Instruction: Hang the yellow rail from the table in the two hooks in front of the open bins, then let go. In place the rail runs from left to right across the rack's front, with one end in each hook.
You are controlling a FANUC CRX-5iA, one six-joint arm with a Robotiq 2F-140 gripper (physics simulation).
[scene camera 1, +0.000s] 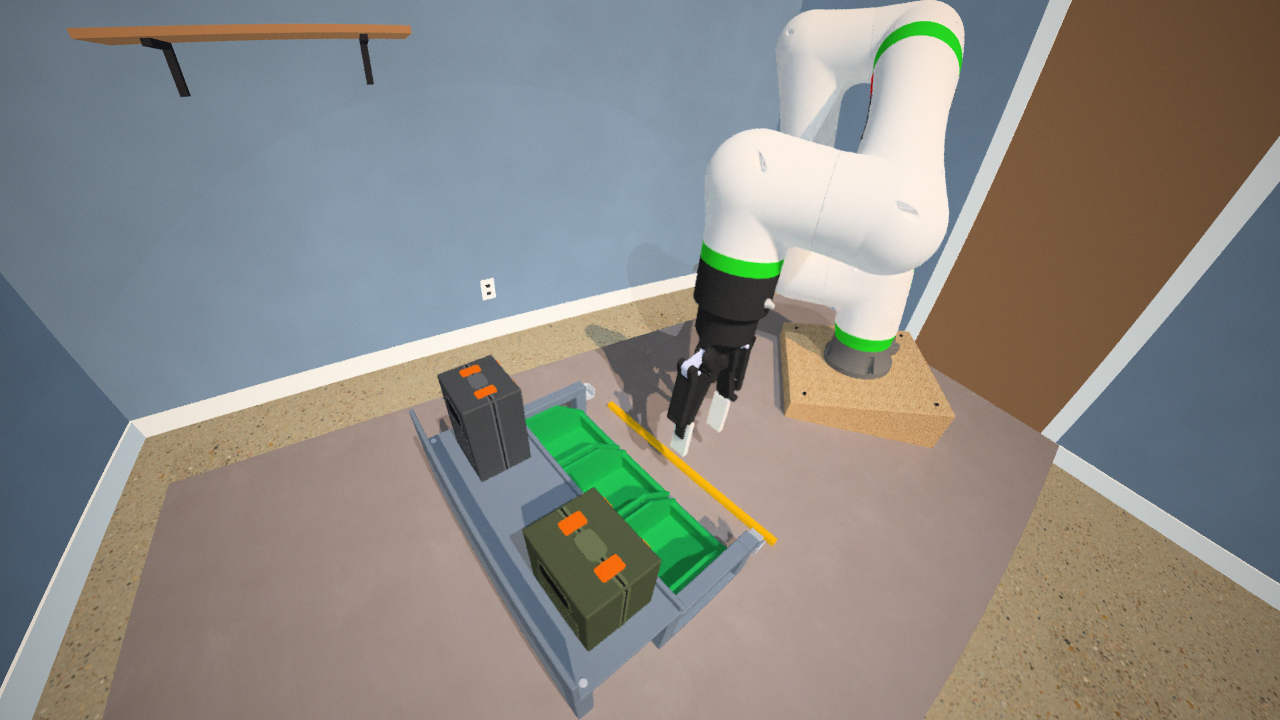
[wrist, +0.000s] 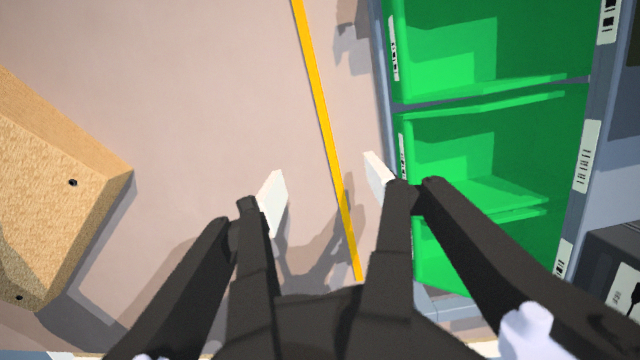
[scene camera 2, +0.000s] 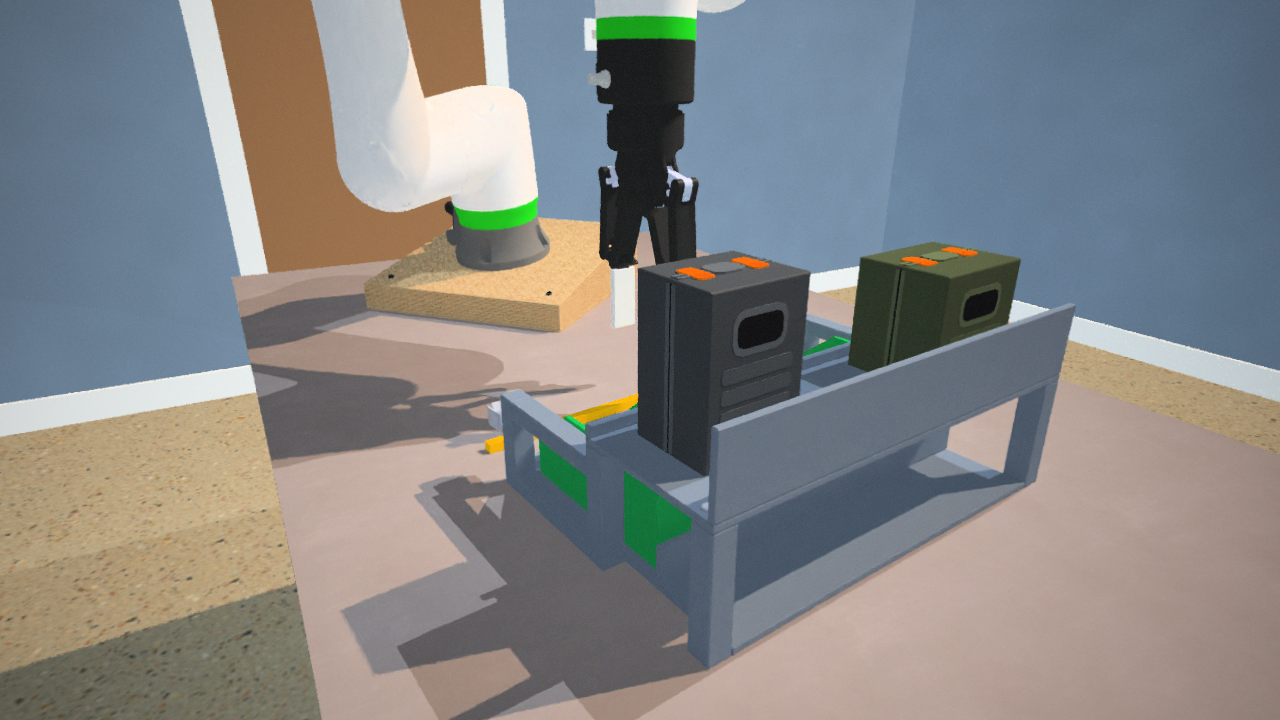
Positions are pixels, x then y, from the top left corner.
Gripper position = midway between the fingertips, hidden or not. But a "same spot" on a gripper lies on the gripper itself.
Scene:
my gripper: scene camera 1; wrist; scene camera 2 645,334
same spot on my gripper: (wrist: 523,303) = (scene camera 1: 699,374)

